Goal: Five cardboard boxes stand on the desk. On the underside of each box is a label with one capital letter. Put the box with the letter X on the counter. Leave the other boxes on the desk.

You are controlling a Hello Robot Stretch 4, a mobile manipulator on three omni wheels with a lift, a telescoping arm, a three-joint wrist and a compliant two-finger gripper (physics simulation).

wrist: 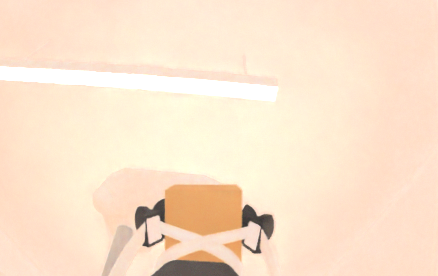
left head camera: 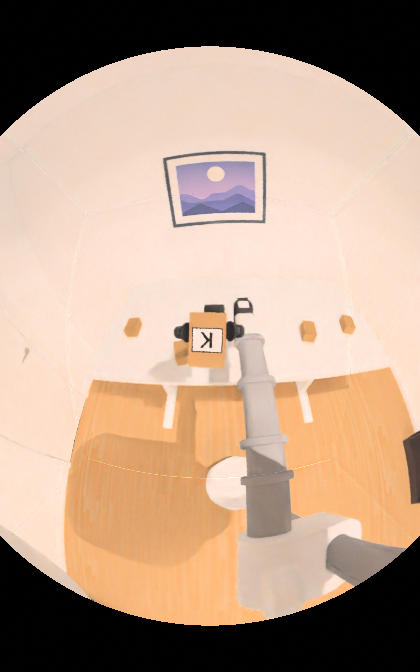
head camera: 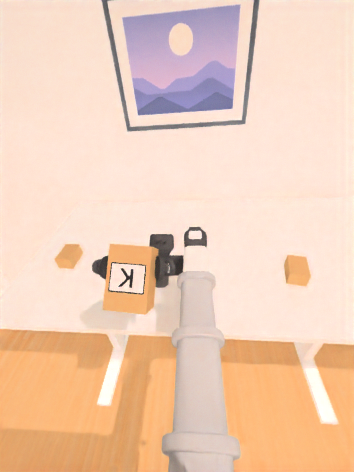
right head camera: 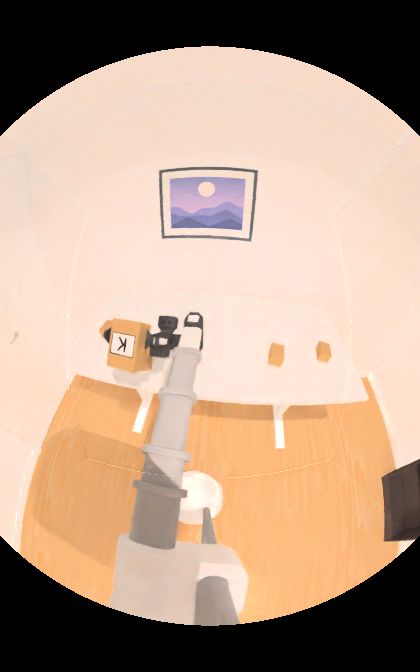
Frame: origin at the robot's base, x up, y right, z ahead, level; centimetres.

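Where they show: gripper, fingertip midpoint: [wrist: 205, 217] [head camera: 129, 268].
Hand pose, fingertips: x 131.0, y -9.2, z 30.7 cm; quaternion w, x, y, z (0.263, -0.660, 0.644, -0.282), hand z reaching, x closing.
Note:
Each offset is from my fingertips to the top centre of the thing. Level surfaces: height alone.
My gripper [head camera: 131, 269] [left head camera: 207, 331] [right head camera: 129, 336] [wrist: 205, 217] is shut on a cardboard box @(dx +2.6, dy -0.1, dz +0.6 cm) [head camera: 115, 300] [left head camera: 207, 320] [right head camera: 141, 350] [wrist: 204, 205] and holds it raised, at the left of the arm. Its label faces the head cameras and reads K. On the white desk @(dx -38.7 cm) [head camera: 250, 310] [left head camera: 290, 360] [right head camera: 225, 380] stand a far-left box @(dx -33.7, dy -41.7, dz +41.4 cm) [head camera: 68, 256] [left head camera: 133, 327], a box [left head camera: 181, 353] partly hidden behind the held one, a right box @(dx -33.7, dy +43.4, dz +32.5 cm) [head camera: 297, 270] [left head camera: 308, 331] [right head camera: 276, 354] and a far-right box [left head camera: 347, 324] [right head camera: 323, 351]. Their undersides are hidden. No X label shows.
A dark brown piece [left head camera: 414, 470] [right head camera: 402, 505] shows at the right edge; I cannot tell whether it is the counter. A white round object [left head camera: 225, 482] [right head camera: 202, 495] is below the arm. A framed picture [head camera: 126, 100] [left head camera: 170, 192] [right head camera: 161, 205] hangs behind the desk.

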